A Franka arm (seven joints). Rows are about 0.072 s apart.
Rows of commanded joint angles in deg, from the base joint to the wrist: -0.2 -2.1 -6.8 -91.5 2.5 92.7 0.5; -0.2 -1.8 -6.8 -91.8 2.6 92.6 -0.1; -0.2 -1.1 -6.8 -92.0 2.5 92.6 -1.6; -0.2 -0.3 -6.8 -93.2 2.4 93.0 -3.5; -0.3 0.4 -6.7 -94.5 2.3 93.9 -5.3; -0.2 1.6 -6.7 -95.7 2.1 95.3 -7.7; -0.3 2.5 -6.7 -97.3 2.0 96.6 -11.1; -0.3 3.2 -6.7 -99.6 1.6 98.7 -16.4; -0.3 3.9 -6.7 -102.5 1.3 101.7 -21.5; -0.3 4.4 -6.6 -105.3 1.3 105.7 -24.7; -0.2 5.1 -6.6 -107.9 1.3 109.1 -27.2
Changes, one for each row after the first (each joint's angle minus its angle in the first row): 0.0 0.3 0.0 -0.3 0.1 -0.1 -0.6; 0.0 1.0 0.0 -0.5 0.0 -0.1 -2.1; 0.0 1.8 0.0 -1.7 -0.1 0.3 -4.0; -0.1 2.5 0.1 -3.0 -0.2 1.2 -5.8; 0.0 3.7 0.1 -4.2 -0.4 2.6 -8.2; -0.1 4.6 0.1 -5.8 -0.5 3.9 -11.6; -0.1 5.3 0.1 -8.1 -0.9 6.0 -16.9; -0.1 6.0 0.1 -11.0 -1.2 9.0 -22.0; -0.1 6.5 0.2 -13.8 -1.2 13.0 -25.2; 0.0 7.2 0.2 -16.4 -1.2 16.4 -27.7
